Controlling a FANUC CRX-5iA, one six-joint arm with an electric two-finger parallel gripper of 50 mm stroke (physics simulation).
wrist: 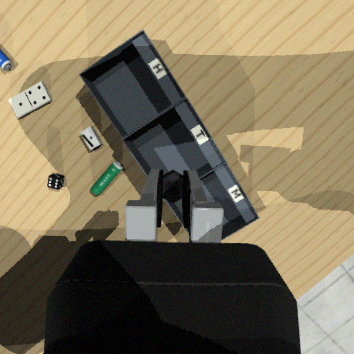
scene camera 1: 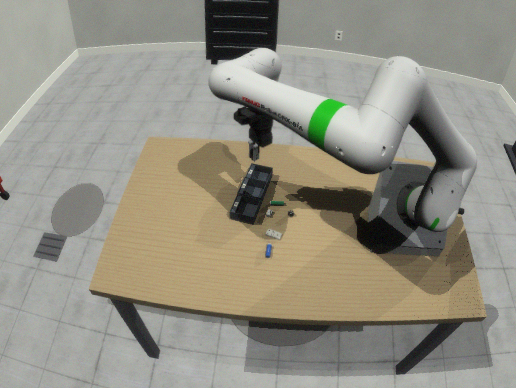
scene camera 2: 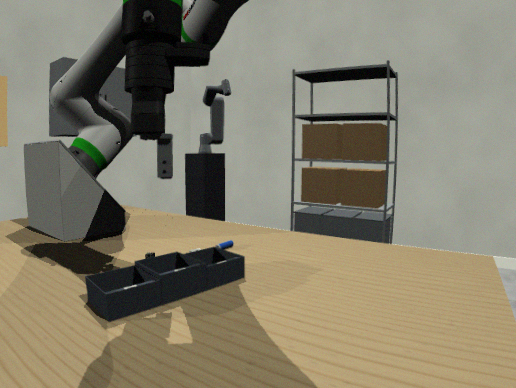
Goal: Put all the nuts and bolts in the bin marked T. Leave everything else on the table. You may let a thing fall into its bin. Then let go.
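Where they show: gripper, fingertip midpoint: [wrist: 172, 186] [scene camera 1: 254, 158] [scene camera 2: 165, 176]; arm's base, link origin: [scene camera 1: 415, 203] [scene camera 2: 71, 174].
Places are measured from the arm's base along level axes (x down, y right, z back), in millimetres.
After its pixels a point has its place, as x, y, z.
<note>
My gripper [scene camera 1: 254, 153] {-22, 64, -569} [scene camera 2: 165, 172] {-22, 64, -569} [wrist: 172, 186] {-22, 64, -569} is shut on a dark hexagonal nut or bolt [wrist: 173, 182] {-28, 60, -572}, whose six-sided end shows between the fingertips. The fingers point down, well above the dark three-part tray [scene camera 1: 243, 218] {139, -63, -575} [scene camera 2: 112, 307] {141, 185, -603} [wrist: 111, 121] {120, -4, -536}. In the wrist view they overlap the near side of the tray, around bins T and M. Bin T [scene camera 1: 253, 188] {153, 95, -574} [scene camera 2: 182, 280] {130, 72, -613} [wrist: 162, 145] {152, 54, -561} is the middle compartment, between H and M; the fingers hide part of it. No loose nut or bolt shows on the table.
Beside the tray lie a green battery [scene camera 1: 277, 203] {148, 38, -476} [wrist: 106, 179] {146, 44, -480}, a metal sharpener [scene camera 1: 269, 213] {148, -14, -495} [wrist: 90, 139] {149, -6, -496}, a black die [scene camera 1: 291, 213] {144, -1, -421} [scene camera 2: 150, 255] {145, 8, -431} [wrist: 55, 181] {144, 6, -427}, a white domino [scene camera 1: 273, 234] {152, -98, -467} [wrist: 30, 99] {153, -92, -468} and a blue battery [scene camera 1: 269, 250] {147, -169, -467} [scene camera 2: 226, 244] {149, -167, -477} [wrist: 4, 60] {147, -147, -476}. The tray walls stand up.
</note>
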